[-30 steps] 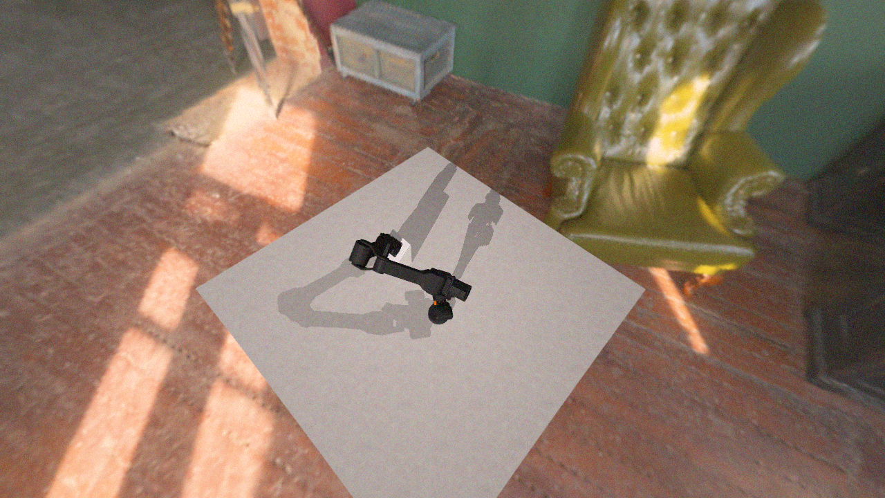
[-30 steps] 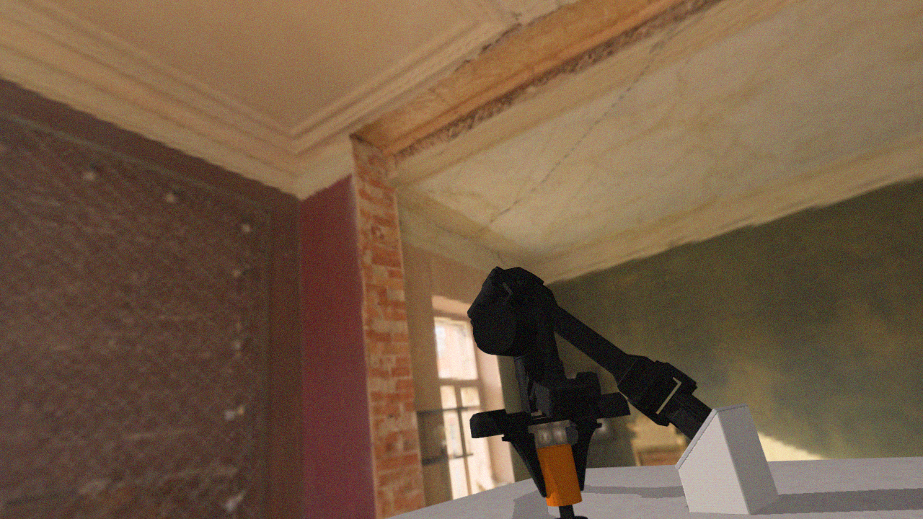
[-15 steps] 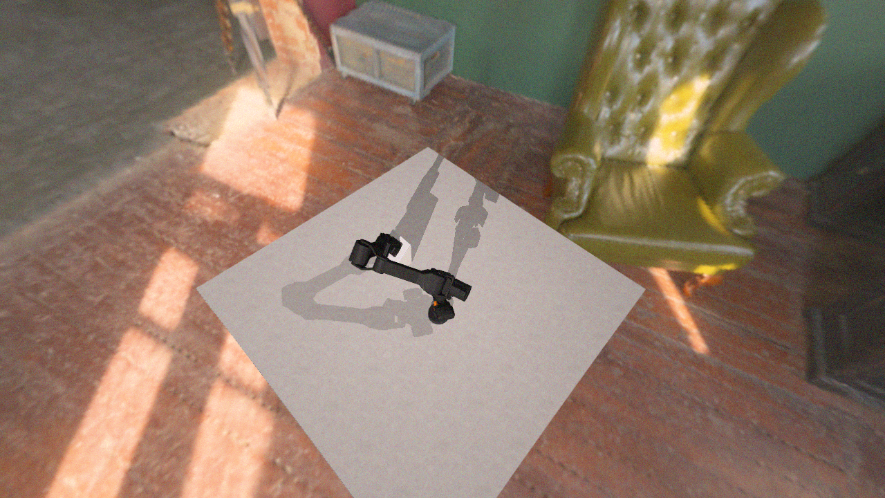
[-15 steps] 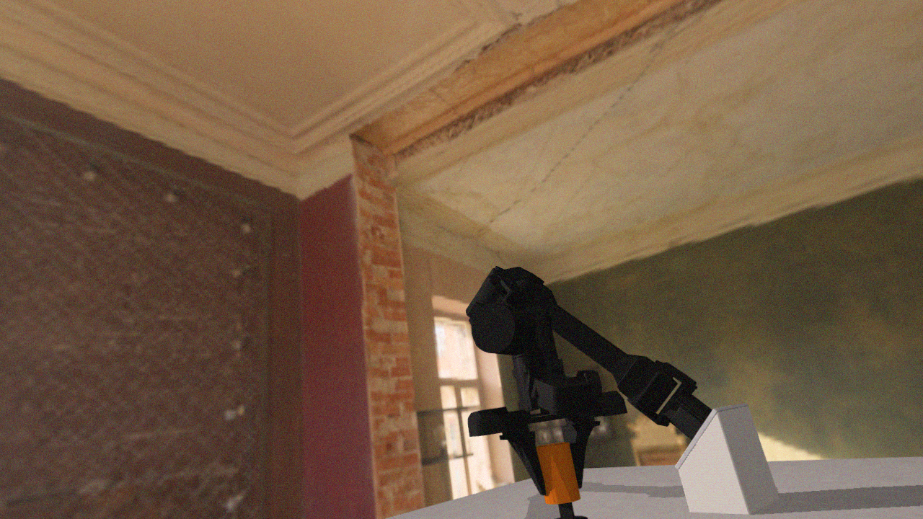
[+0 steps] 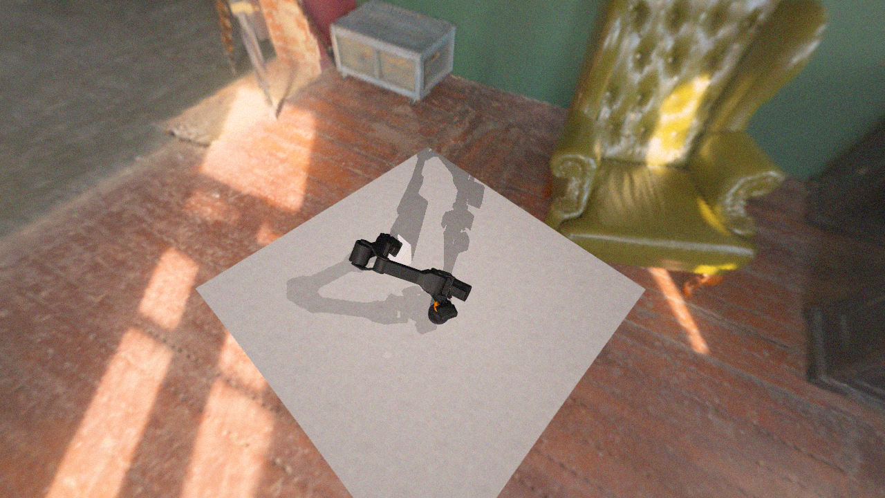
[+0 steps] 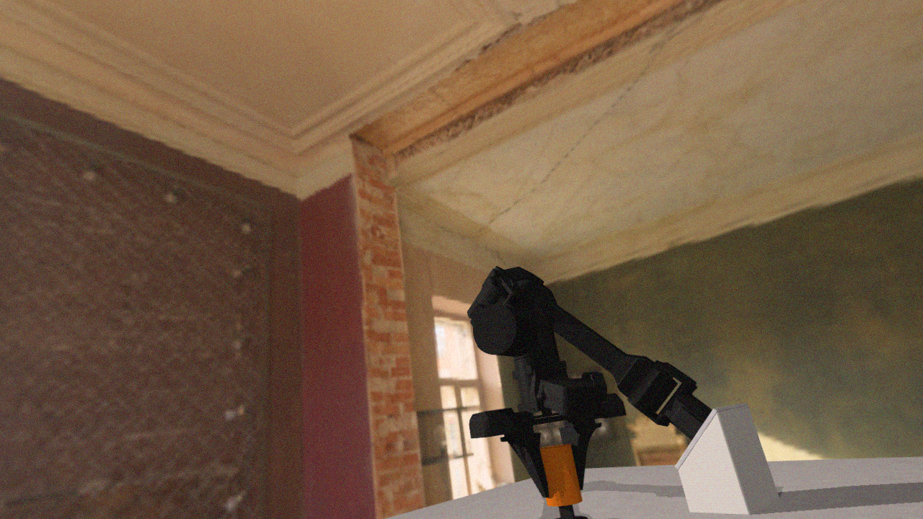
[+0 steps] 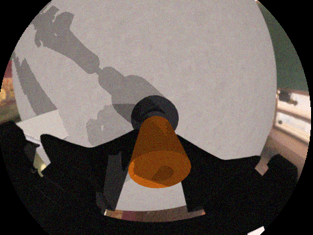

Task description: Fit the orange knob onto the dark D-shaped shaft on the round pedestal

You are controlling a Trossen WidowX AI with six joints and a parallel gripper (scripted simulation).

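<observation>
My gripper tip is 20 mm below the orange knob. The rest, counted from my gripper tip: D-shaped shaft (40 mm below).
</observation>
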